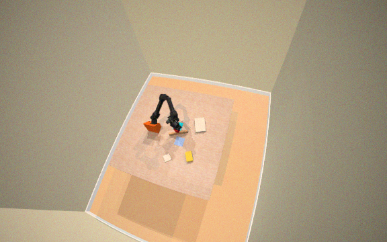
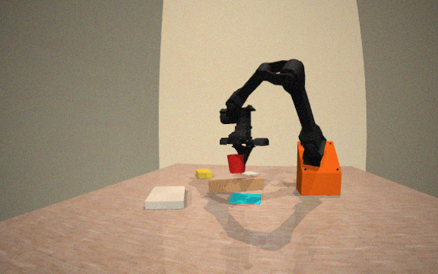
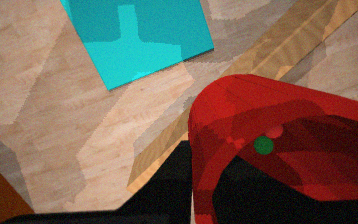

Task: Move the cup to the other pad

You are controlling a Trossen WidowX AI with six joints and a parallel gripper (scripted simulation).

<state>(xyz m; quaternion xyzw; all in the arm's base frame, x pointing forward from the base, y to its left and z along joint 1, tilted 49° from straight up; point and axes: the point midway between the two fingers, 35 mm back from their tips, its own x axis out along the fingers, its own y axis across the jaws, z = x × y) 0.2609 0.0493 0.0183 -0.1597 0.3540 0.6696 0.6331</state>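
The cyan pad is 12 cm below my gripper tip, 8 cm to the left of it and 2 cm behind it. The rest, counted from my gripper tip: light blue pad (12 cm below, 10 cm to the right, 8 cm ahead); then wooden bar (10 cm below, 3 cm ahead, 1 cm to the right); then red cup (3 cm ahead, 1 cm to the right).
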